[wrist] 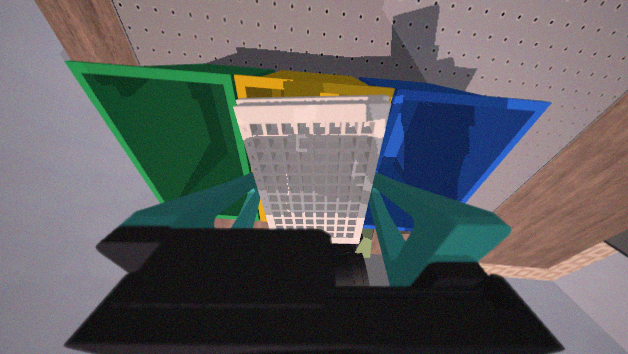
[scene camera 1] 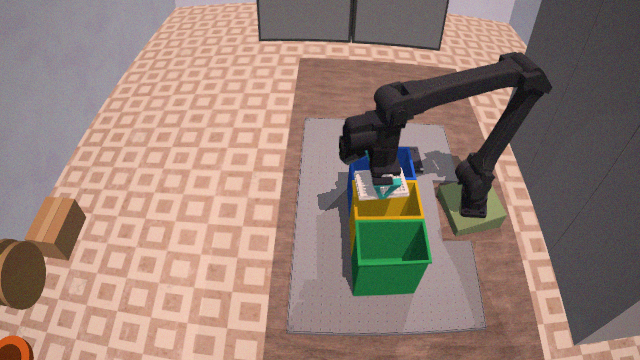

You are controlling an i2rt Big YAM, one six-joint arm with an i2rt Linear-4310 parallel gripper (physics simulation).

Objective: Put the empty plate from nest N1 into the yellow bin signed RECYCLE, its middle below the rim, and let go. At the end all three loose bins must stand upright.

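Where they show: gripper, between the fingertips: (wrist: 314,177) (scene camera 1: 379,185); arm's base, origin of its link: (scene camera 1: 473,202).
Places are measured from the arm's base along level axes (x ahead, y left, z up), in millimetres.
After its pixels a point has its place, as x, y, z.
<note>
The white gridded plate (scene camera 1: 366,187) {349, 203, 199} (wrist: 310,165) {332, 187, 194} is held over the opening of the yellow bin (scene camera 1: 390,208) {274, 115, 29} (wrist: 325,82) {380, 192, 142}, covering much of it in the wrist view. My gripper (scene camera 1: 388,190) {319, 180, 188} (wrist: 314,177) {319, 180, 188} is shut on the plate, with one teal finger on each long side. The plate looks roughly level at about rim height; the exact gap to the rim cannot be told. The blue bin (scene camera 1: 407,163) {249, 6, 116} (wrist: 435,145) {348, -4, 57} and the green bin (scene camera 1: 387,278) {249, 366, 62} (wrist: 155,130) {263, 367, 106} stand upright on either side of the yellow bin, which is also upright. The RECYCLE sign does not show.
The bins stand close together in a row on the grey perforated mat (scene camera 1: 320,295) {410, 405, -37} (wrist: 320,30) {426, 212, -37}. A dark object (scene camera 1: 416,160) {208, -164, -25} is beside the blue bin. The arm's base is on a green block (scene camera 1: 450,207) {78, 27, -16}. A tall dark cabinet (scene camera 1: 575,150) stands at the right.
</note>
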